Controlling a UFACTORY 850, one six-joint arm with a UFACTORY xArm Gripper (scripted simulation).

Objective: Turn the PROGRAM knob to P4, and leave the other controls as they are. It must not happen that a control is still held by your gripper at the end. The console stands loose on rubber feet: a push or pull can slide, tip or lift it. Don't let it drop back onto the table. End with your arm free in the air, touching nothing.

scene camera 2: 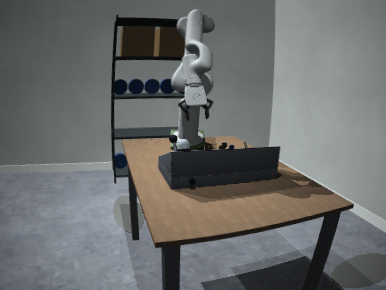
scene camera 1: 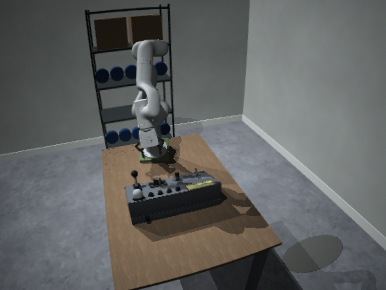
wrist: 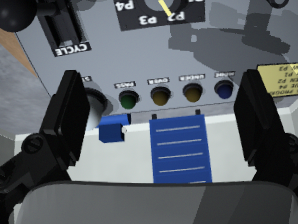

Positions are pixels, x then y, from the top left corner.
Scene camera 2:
dark grey console: 201, 168
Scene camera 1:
dark grey console: 195, 191
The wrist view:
my gripper: 161, 87
dark grey console: 149, 61
